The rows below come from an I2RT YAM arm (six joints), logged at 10 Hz.
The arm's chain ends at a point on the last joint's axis. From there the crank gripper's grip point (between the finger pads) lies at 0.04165 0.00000 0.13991 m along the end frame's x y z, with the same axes.
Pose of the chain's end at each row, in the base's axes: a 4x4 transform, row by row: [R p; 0 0 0 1], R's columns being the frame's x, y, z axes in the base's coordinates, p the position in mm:
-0.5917 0.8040 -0.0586 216.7; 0.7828 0.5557 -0.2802 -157.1; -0.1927 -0.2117 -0.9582 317.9; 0 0 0 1
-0.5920 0.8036 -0.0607 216.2; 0.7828 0.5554 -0.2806 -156.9; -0.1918 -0.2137 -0.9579 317.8; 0 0 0 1
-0.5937 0.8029 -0.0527 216.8; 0.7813 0.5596 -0.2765 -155.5; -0.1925 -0.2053 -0.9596 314.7; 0 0 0 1
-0.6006 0.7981 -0.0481 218.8; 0.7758 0.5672 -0.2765 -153.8; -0.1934 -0.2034 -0.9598 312.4; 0 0 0 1
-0.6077 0.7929 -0.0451 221.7; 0.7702 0.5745 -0.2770 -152.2; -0.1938 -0.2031 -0.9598 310.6; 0 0 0 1
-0.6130 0.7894 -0.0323 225.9; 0.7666 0.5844 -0.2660 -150.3; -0.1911 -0.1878 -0.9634 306.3; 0 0 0 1
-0.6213 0.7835 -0.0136 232.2; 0.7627 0.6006 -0.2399 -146.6; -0.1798 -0.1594 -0.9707 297.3; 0 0 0 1
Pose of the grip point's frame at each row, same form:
-0.5917 0.8040 -0.0586 183.9; 0.7828 0.5557 -0.2802 -163.7; -0.1927 -0.2117 -0.9582 175.8; 0 0 0 1
-0.5920 0.8036 -0.0607 183.1; 0.7828 0.5554 -0.2806 -163.6; -0.1918 -0.2137 -0.9579 175.8; 0 0 0 1
-0.5937 0.8029 -0.0527 184.7; 0.7813 0.5596 -0.2765 -161.6; -0.1925 -0.2053 -0.9596 172.4; 0 0 0 1
-0.6006 0.7981 -0.0481 187.1; 0.7758 0.5672 -0.2765 -160.2; -0.1934 -0.2034 -0.9598 170.1; 0 0 0 1
-0.6077 0.7929 -0.0451 190.1; 0.7702 0.5745 -0.2770 -158.9; -0.1938 -0.2031 -0.9598 168.2; 0 0 0 1
-0.6130 0.7894 -0.0323 195.8; 0.7666 0.5844 -0.2660 -155.6; -0.1911 -0.1878 -0.9634 163.6; 0 0 0 1
-0.6213 0.7835 -0.0136 204.4; 0.7627 0.6006 -0.2399 -148.4; -0.1798 -0.1594 -0.9707 154.0; 0 0 0 1

